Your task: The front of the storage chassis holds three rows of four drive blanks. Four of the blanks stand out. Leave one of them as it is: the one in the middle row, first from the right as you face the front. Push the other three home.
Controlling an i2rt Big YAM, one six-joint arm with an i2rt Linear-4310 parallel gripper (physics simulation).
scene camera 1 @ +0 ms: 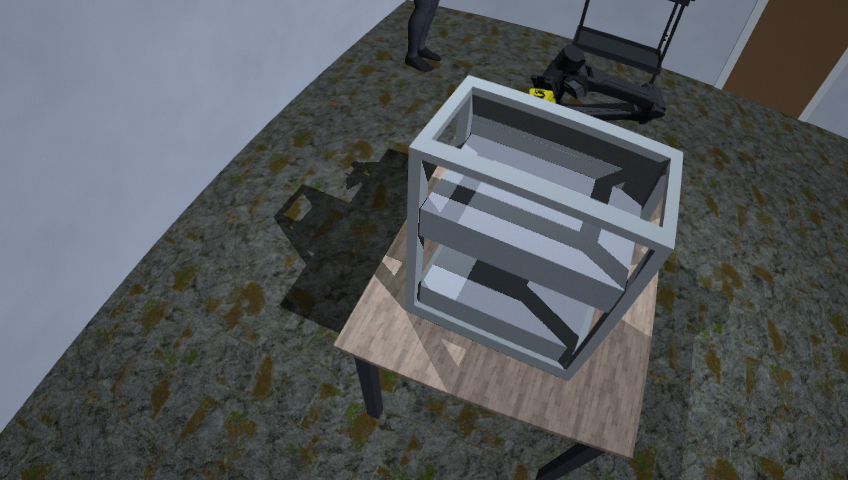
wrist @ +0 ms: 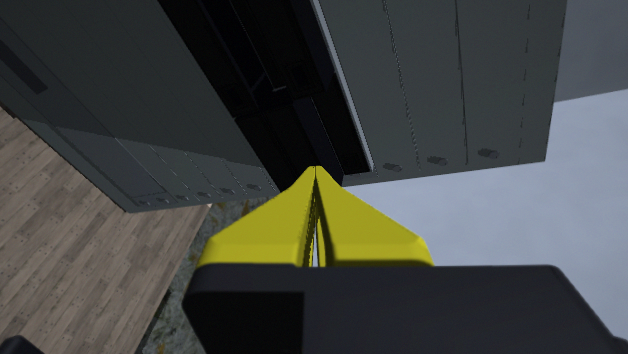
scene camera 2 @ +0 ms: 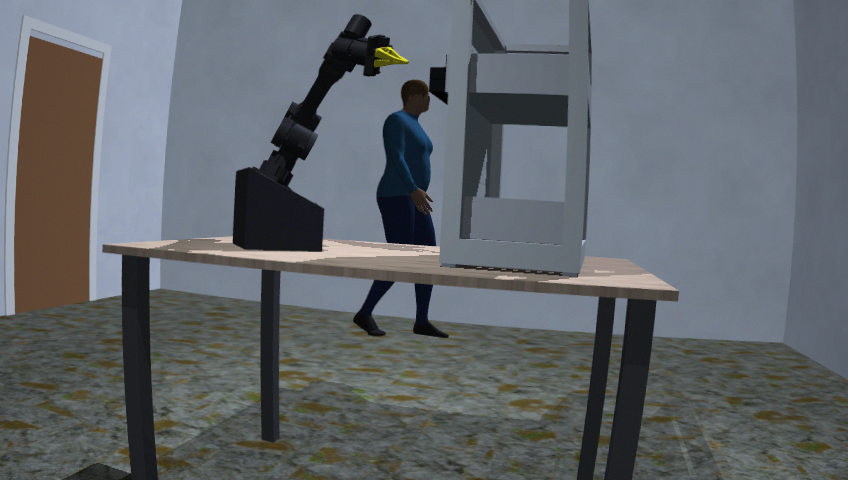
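Where they show: gripper, fingertip midpoint: (wrist: 315, 177) (scene camera 2: 407, 62); arm's base at its link origin: (scene camera 2: 270, 184).
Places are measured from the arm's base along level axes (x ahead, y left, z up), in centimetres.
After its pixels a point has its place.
Note:
In the wrist view, the black drive blanks (wrist: 295, 142) @(x 43.6, y -6.3, z 25.4 cm) form a dark band between grey panels. Dark side faces show that at least one blank near the band's lower end and one farther up stand out; their exact rows and number are too dark to tell. In scene camera 2, a black piece (scene camera 2: 438, 82) @(x 44.9, y -13.9, z 23.2 cm) juts from the rack's front. My gripper (scene camera 2: 408, 61) @(x 34.9, y -1.9, z 30.8 cm) (wrist: 315, 177) @(x 34.9, y -1.9, z 30.8 cm) is shut and empty, with yellow fingers. It is a little in front of that black piece, slightly higher, with a gap between. Scene camera 1 shows the rack from behind, with the blanks hidden.
The grey open-frame rack (scene camera 1: 535, 189) @(x 78.1, y 4.1, z 45.3 cm) (scene camera 2: 455, 148) @(x 49.9, y -17.6, z 8.4 cm) stands on the wooden table (scene camera 1: 389, 333) @(x 85.1, y -21.5, z -16.3 cm) (scene camera 2: 368, 255) @(x 28.1, y -2.1, z -16.2 cm) (wrist: 60, 250) @(x 37.7, y -12.4, z -16.2 cm). Grey panels with small knobs flank the dark band. My arm's black base (scene camera 2: 273, 217) @(x 5.7, y -8.8, z -8.3 cm) stands across the table from the rack. A person (scene camera 2: 405, 154) is behind the table.

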